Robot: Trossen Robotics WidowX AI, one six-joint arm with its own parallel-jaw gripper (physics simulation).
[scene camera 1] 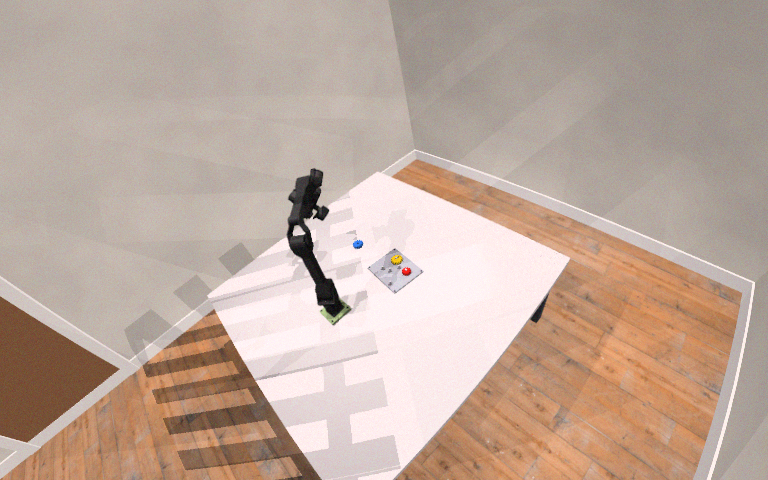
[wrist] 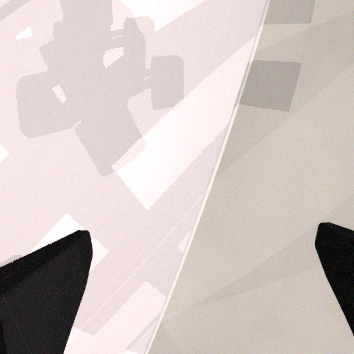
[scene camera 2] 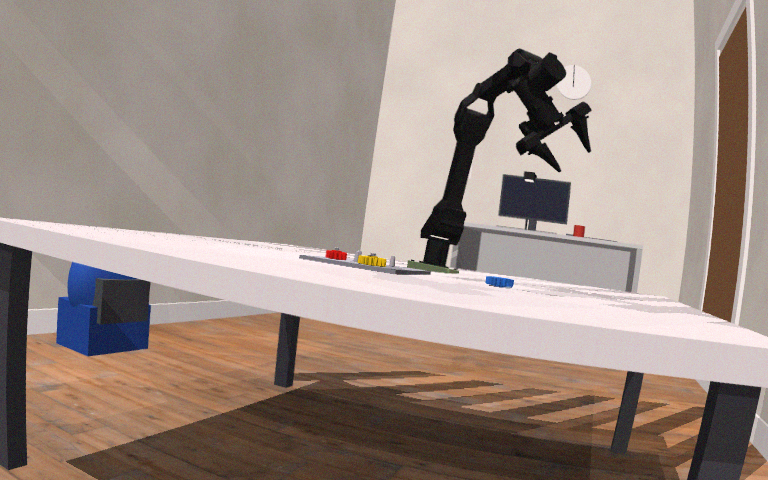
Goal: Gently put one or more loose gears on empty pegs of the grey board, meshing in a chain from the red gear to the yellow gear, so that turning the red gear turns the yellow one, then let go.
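Places are measured from the arm's base along level axes (x ahead, y right, z down), in metres.
Where they show: gripper, fingertip midpoint: (wrist: 207, 240) (scene camera 2: 575, 161); arm's base, link origin: (scene camera 1: 334, 308) (scene camera 2: 433, 265).
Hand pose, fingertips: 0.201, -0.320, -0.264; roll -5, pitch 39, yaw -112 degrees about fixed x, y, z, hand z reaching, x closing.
Things, the pixels of their top centre, and the offset from my fingertips, as dx, dy, dz.
- grey board, top centre: (scene camera 2: 368, 251) (scene camera 1: 393, 265) +0.118, +0.392, +0.246
- yellow gear, top centre: (scene camera 2: 372, 255) (scene camera 1: 396, 258) +0.163, +0.367, +0.251
- loose blue gear, top centre: (scene camera 2: 500, 277) (scene camera 1: 357, 243) +0.137, +0.123, +0.260
The grey board (scene camera 1: 403, 281) (scene camera 2: 408, 271) lies on the table with the red gear (scene camera 1: 406, 271) (scene camera 2: 335, 255) and the yellow gear (scene camera 1: 396, 259) (scene camera 2: 371, 260) on it, a little apart. Several empty pegs stand on the board, one of them close to both gears. A loose blue gear (scene camera 1: 357, 244) (scene camera 2: 499, 281) lies flat on the table beside the board, on the yellow gear's side. My gripper (scene camera 2: 574, 160) (wrist: 207, 240) is open and empty, high above the table and the blue gear's level. The gears and board do not show in the wrist view.
The white table (scene camera 1: 481, 271) (scene camera 2: 226, 271) (wrist: 165, 150) carries the arm's green base plate (scene camera 1: 334, 314) (scene camera 2: 419, 265) near the board. The table's edge runs through the wrist view. A desk with a monitor (scene camera 2: 534, 199) and a red cup (scene camera 2: 578, 230) stands beyond the table.
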